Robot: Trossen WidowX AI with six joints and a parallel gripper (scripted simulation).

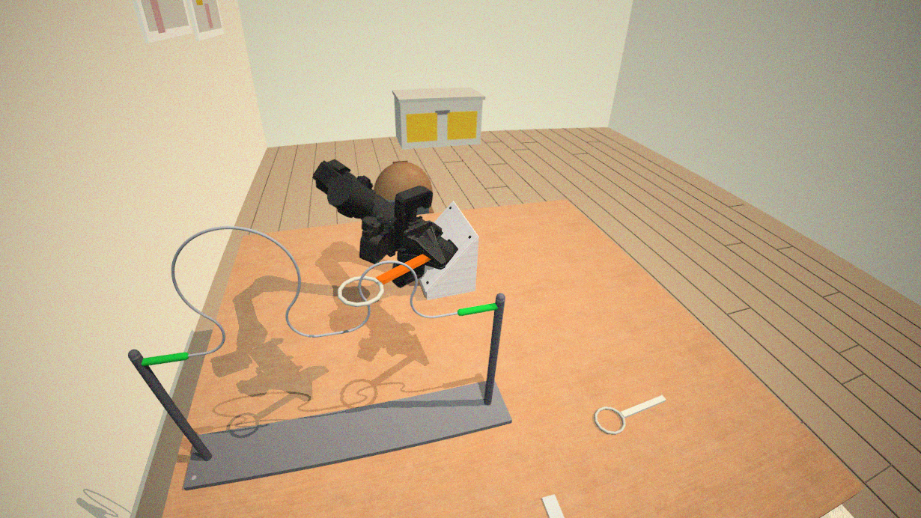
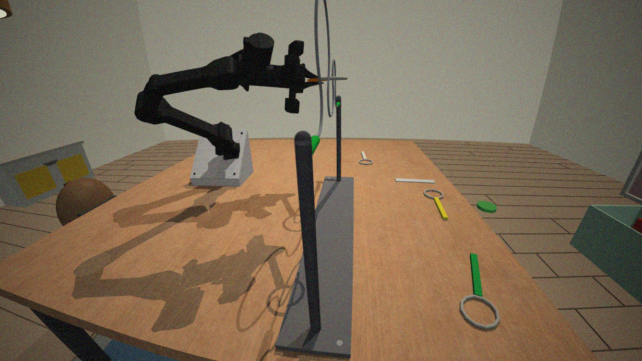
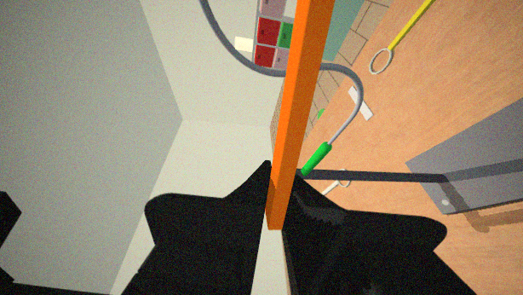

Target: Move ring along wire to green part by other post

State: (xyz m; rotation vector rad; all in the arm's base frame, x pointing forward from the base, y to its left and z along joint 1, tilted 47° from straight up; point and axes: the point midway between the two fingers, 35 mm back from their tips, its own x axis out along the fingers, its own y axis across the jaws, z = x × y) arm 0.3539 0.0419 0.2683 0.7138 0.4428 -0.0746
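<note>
Now: gripper tip 9 cm to the left of the orange-handled ring. From my gripper tip the other things lie so: white strip 36 cm below, 34 cm ahead, 8 cm to the left; then white-handled ring 35 cm to the left, 35 cm below, 20 cm ahead; then ring with handle 35 cm below, 35 cm ahead, 8 cm to the right.
</note>
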